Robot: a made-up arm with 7 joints. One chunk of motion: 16 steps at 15 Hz.
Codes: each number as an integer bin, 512 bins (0 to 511) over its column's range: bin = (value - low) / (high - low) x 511, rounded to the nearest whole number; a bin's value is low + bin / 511 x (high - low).
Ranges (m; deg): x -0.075..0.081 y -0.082..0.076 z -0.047..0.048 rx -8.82..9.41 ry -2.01..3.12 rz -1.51..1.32
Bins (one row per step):
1: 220 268 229 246 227 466
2: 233 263 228 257 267 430
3: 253 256 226 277 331 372
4: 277 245 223 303 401 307
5: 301 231 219 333 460 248
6: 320 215 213 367 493 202
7: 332 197 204 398 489 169
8: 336 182 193 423 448 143
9: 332 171 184 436 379 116
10: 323 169 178 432 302 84
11: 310 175 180 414 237 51
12: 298 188 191 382 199 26
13: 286 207 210 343 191 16
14: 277 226 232 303 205 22
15: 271 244 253 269 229 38
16: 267 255 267 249 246 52
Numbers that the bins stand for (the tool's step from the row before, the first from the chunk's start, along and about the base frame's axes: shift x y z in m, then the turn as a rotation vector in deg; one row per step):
1: -0.00784 0.00086 -0.00443 -0.044 0.269 1.071
2: -0.00387 -0.00068 -0.00461 0.349 0.670 0.871
3: 0.00224 -0.00285 -0.00498 1.062 1.313 0.550
4: 0.00956 -0.00625 -0.00554 1.990 2.016 0.190
5: 0.01689 -0.01058 -0.00629 3.060 2.608 -0.137
6: 0.02269 -0.01552 -0.00740 4.273 2.939 -0.391
7: 0.02635 -0.02109 -0.00907 5.379 2.899 -0.574
8: 0.02758 -0.02573 -0.01112 6.271 2.488 -0.718
9: 0.02635 -0.02913 -0.01279 6.734 1.795 -0.868
10: 0.02361 -0.02975 -0.01391 6.592 1.022 -1.045
11: 0.01964 -0.02789 -0.01354 5.950 0.369 -1.228
12: 0.01597 -0.02387 -0.01149 4.808 -0.012 -1.366
13: 0.01231 -0.01800 -0.00796 3.417 -0.093 -1.421
14: 0.00956 -0.01212 -0.00387 1.990 0.048 -1.388
15: 0.00773 -0.00656 0.00004 0.777 0.289 -1.300
16: 0.00651 -0.00315 0.00264 0.063 0.460 -1.222

